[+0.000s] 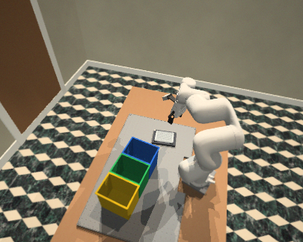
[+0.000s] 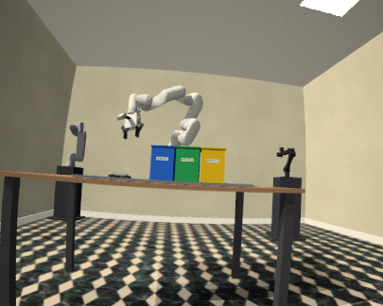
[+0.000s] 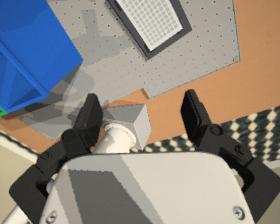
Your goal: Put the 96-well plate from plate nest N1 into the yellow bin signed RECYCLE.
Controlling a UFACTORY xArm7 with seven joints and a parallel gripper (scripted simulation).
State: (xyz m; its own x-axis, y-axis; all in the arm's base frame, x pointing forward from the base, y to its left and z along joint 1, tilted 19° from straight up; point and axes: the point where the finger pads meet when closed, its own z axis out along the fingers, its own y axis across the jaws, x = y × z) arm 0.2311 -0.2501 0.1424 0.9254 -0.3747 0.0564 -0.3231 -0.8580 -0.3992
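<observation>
My hand is 60 mm short of the white 96-well plate, 30 mm to the left of it and 240 mm above it. Round my hand: blue bin 110 mm ahead, 240 mm to the left, 170 mm below; then dark plate nest 60 mm ahead, 30 mm to the right, 250 mm below; then green bin 110 mm ahead, 370 mm to the left, 170 mm below.
</observation>
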